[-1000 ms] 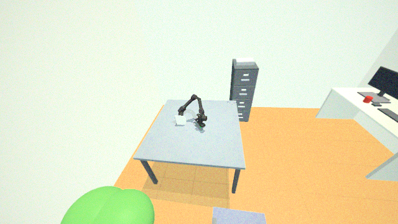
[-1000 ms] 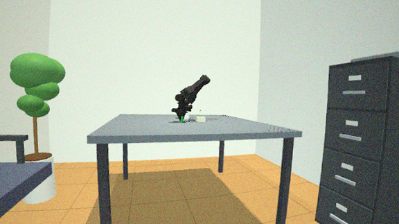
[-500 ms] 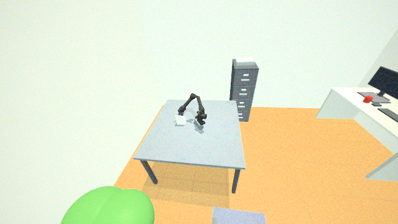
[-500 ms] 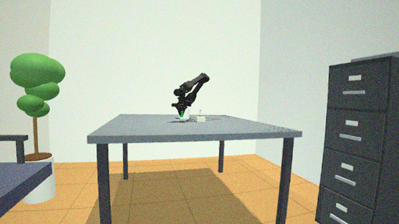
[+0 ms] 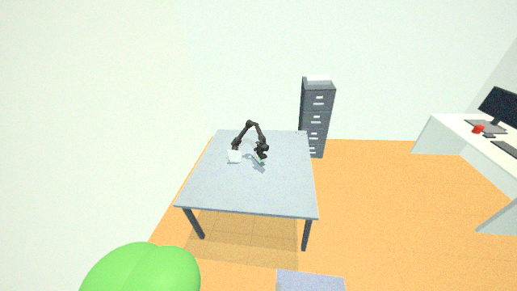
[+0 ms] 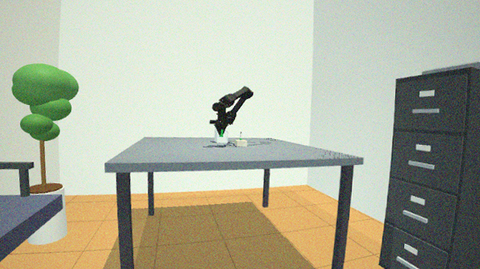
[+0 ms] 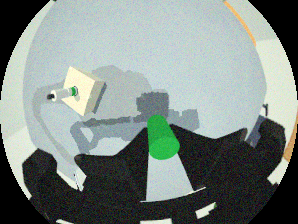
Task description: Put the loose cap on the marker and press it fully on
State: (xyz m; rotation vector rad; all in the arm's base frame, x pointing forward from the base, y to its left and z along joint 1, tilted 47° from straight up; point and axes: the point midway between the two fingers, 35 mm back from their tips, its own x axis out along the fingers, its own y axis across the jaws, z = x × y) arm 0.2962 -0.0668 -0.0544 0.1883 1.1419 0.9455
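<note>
My gripper tip is 2 cm past the holder block, 16 cm to the right of it and 6 cm above it. The rest, counted from my gripper tip: green cap (1 cm above).
</note>
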